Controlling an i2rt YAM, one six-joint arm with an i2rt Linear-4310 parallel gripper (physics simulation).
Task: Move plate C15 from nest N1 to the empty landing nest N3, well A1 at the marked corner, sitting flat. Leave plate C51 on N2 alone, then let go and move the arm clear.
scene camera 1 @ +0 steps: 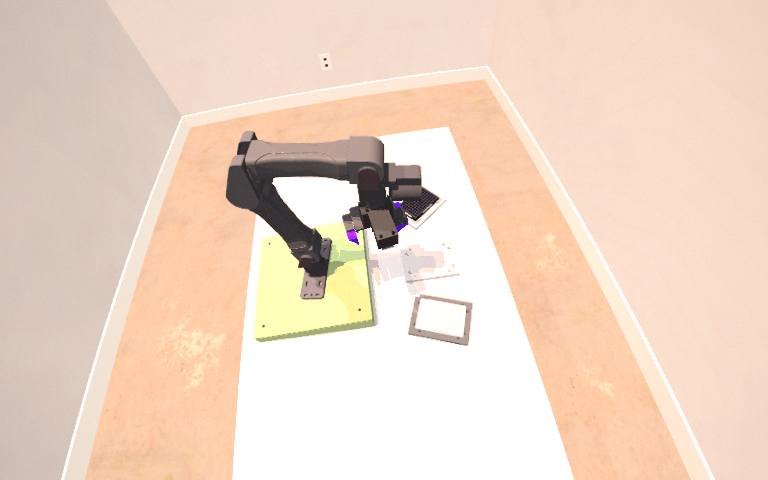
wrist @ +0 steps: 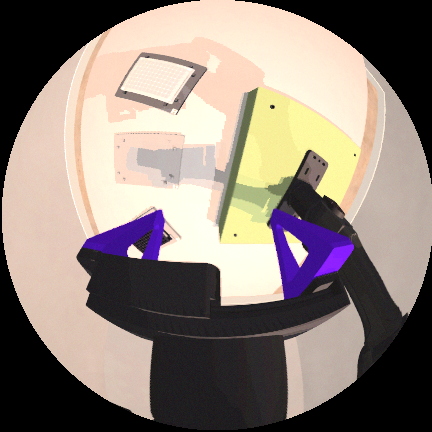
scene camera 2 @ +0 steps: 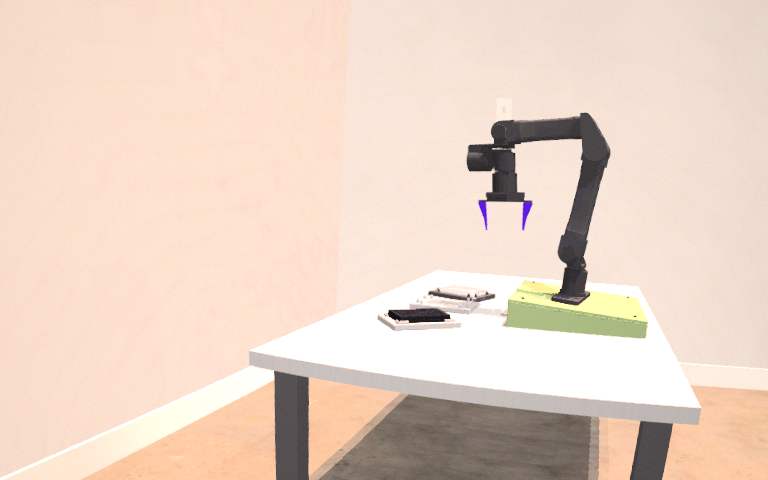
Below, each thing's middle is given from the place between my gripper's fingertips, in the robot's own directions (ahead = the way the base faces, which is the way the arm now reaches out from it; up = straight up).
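Labels:
Counting from my hand, you'd find the grey-framed plate (scene camera 1: 435, 316) 160 mm ahead, 140 mm to the right and 200 mm below. There's a black perforated plate (scene camera 2: 423, 315) too, and that one's 110 mm ahead of my hand, 270 mm to the left of it and 200 mm below it.

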